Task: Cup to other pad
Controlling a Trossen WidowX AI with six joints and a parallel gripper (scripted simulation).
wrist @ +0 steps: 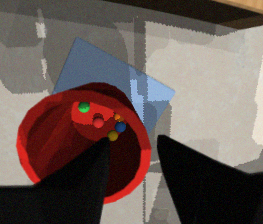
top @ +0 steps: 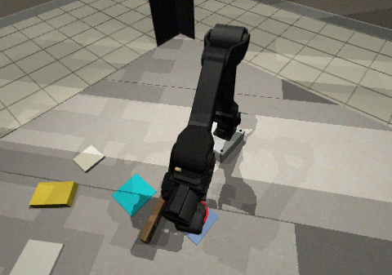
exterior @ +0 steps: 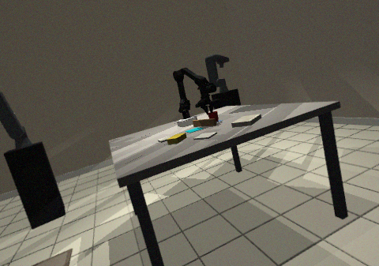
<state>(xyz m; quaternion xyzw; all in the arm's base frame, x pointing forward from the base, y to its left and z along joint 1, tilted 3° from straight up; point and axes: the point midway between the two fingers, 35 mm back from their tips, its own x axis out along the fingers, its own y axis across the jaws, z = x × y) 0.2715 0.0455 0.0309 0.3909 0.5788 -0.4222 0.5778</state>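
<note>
Right now my gripper tip is 30 mm short of the red cup, 10 mm to the right of it and 20 mm above it. Round my gripper tip: cyan pad 60 mm ahead, 200 mm to the right, 70 mm below; then wooden bar 40 mm ahead, 90 mm to the right, 50 mm below; then blue pad 20 mm ahead, 10 mm to the left, 70 mm below.
</note>
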